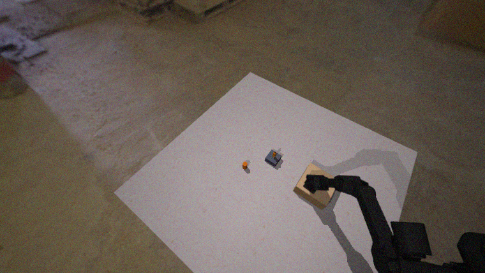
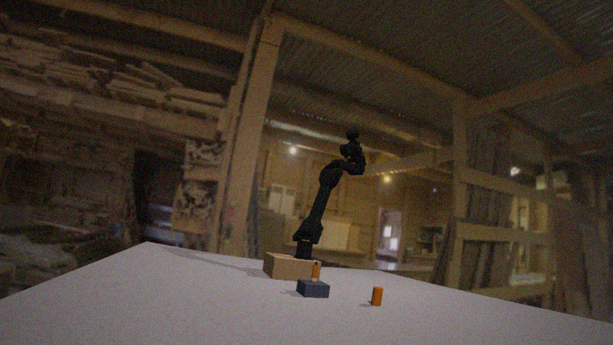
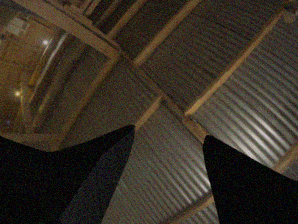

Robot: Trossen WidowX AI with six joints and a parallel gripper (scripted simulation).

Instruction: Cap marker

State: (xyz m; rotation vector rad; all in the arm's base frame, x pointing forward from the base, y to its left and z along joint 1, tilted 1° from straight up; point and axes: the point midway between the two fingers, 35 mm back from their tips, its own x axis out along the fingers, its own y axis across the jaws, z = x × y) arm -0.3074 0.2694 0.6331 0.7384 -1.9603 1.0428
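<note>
Now: gripper tip 69 cm short of the orange cap, 15 cm to the left of it and 71 cm above it.
</note>
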